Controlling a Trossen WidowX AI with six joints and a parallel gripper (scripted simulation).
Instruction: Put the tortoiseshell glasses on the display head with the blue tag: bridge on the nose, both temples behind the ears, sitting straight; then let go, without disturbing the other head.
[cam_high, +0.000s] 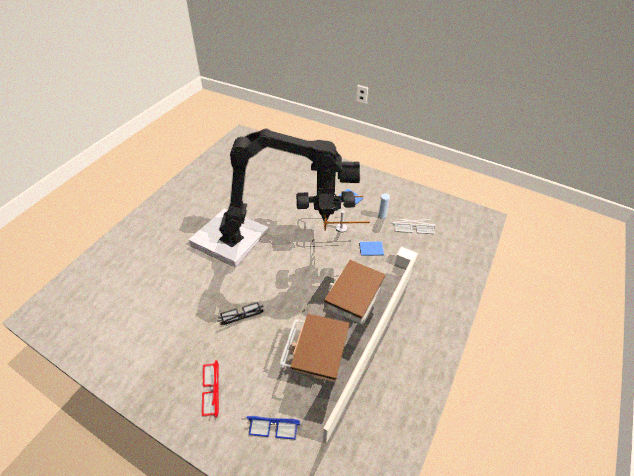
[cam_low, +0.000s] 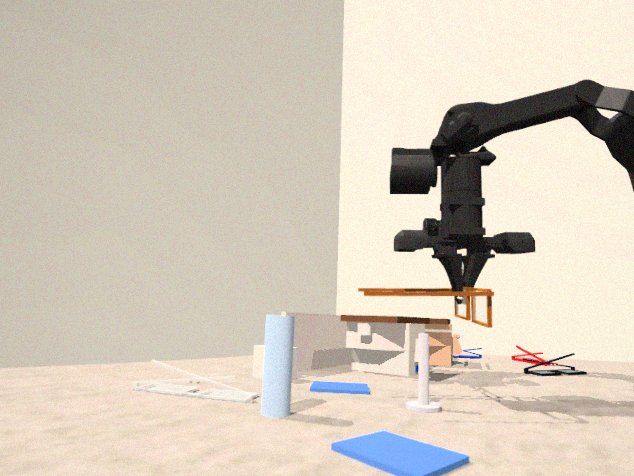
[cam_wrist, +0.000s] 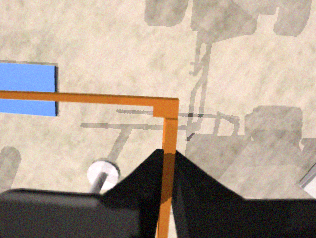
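My gripper tip is 110 mm to the right of the white post and 100 mm above it. From my gripper tip the other things lie so: long white rail (350 mm ahead, 250 mm to the right, 70 mm below); light blue cylinder (90 mm ahead, 250 mm to the left, 70 mm below).
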